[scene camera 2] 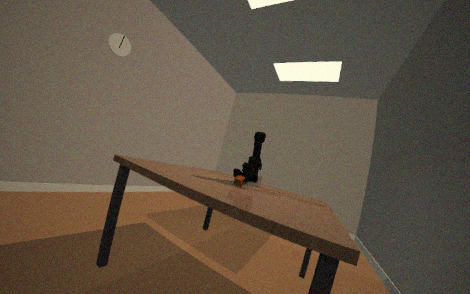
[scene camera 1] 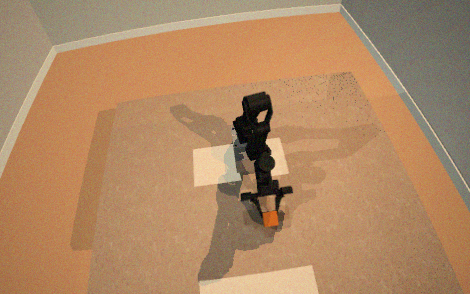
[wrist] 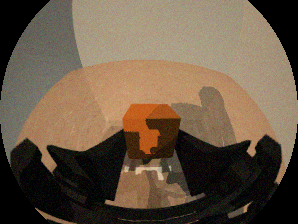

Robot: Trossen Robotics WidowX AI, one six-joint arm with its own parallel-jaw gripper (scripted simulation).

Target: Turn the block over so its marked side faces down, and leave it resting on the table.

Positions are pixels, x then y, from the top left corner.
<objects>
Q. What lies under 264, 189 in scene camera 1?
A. My gripper.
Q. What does my gripper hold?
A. An orange block.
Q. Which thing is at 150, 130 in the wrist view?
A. An orange block.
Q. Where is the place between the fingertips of my gripper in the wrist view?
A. At 150, 131
</objects>
